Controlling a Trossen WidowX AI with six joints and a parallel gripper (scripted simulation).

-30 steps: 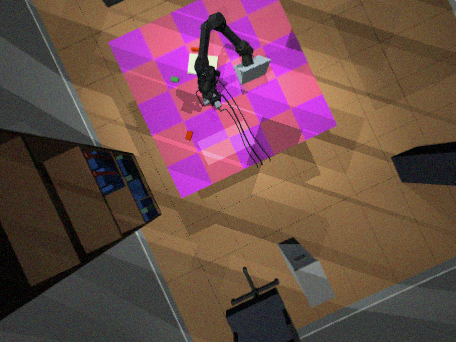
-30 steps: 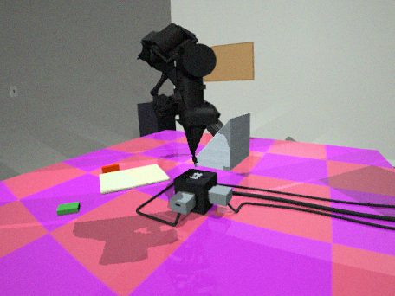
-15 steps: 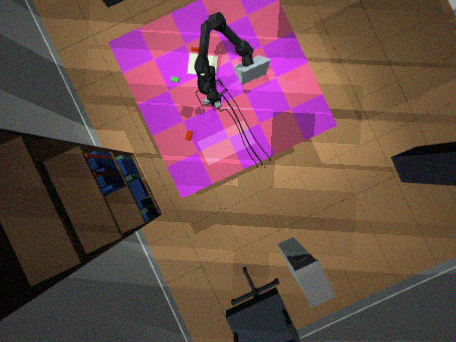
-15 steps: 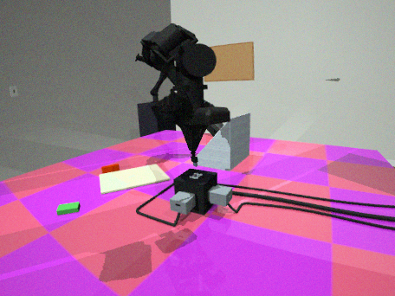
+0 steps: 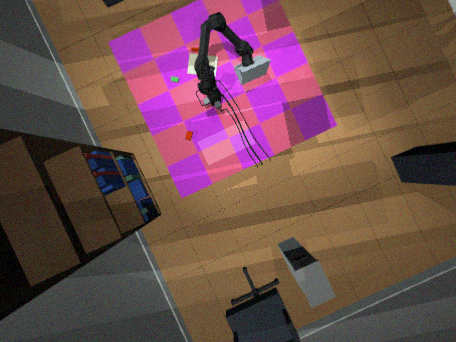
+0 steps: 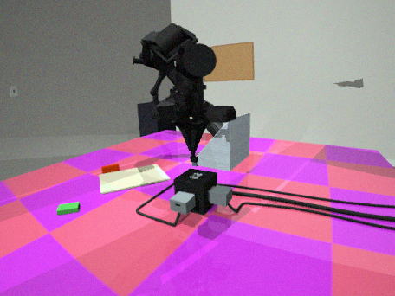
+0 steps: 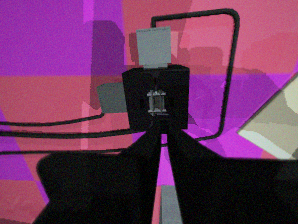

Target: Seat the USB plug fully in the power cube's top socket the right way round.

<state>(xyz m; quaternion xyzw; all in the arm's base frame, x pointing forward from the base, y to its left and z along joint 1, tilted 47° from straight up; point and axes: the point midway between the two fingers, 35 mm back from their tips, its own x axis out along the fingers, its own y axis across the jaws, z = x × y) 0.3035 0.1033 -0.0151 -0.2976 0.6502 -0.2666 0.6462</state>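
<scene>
Right now my gripper tip is 20 mm above the USB plug. The rest, counted from my gripper tip: green block (240 mm to the right, 220 mm ahead, 130 mm below); then white flat pad (260 mm to the right, 130 mm below, 20 mm behind).
</scene>
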